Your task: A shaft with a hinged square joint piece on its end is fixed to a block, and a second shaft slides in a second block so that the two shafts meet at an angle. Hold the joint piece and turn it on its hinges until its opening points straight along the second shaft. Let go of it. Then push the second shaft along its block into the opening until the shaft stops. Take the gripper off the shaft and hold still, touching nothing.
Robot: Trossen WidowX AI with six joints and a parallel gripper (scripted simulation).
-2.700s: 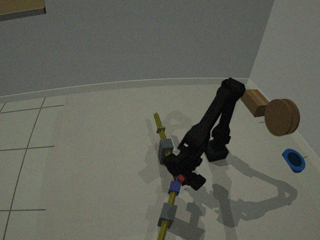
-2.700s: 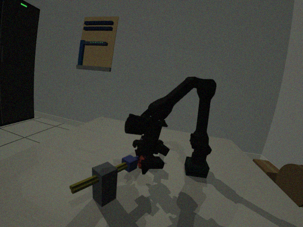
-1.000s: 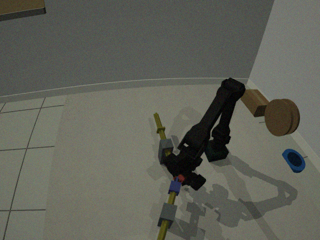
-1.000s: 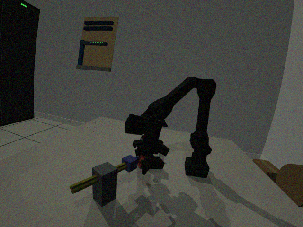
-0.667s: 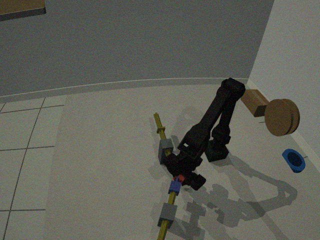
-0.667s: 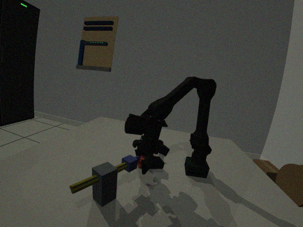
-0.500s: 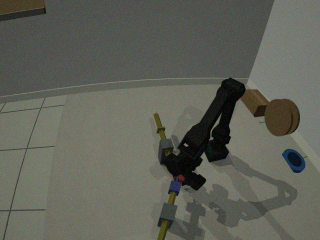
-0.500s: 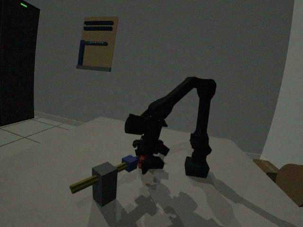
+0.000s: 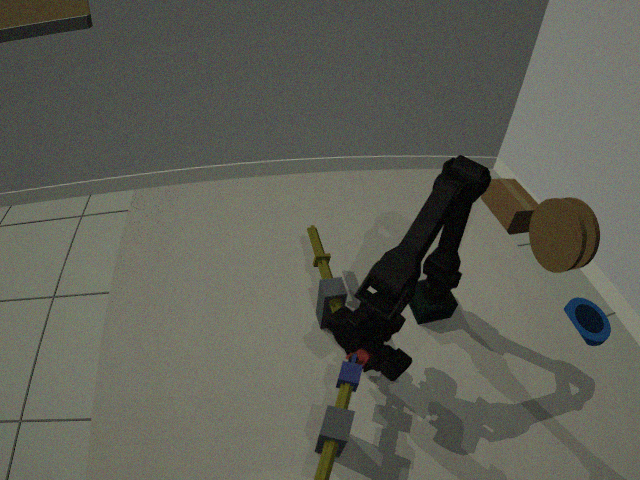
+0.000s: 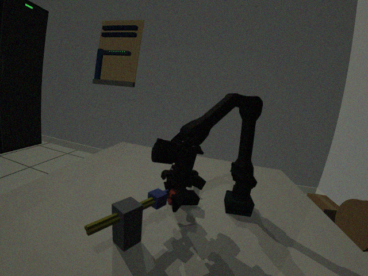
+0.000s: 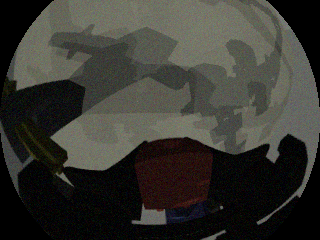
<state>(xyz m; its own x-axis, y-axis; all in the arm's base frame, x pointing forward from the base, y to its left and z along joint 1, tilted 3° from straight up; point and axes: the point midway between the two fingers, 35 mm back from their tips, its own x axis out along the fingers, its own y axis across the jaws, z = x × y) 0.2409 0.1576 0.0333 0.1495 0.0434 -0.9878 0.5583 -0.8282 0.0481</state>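
The red joint piece lies 4 cm above my gripper tip.
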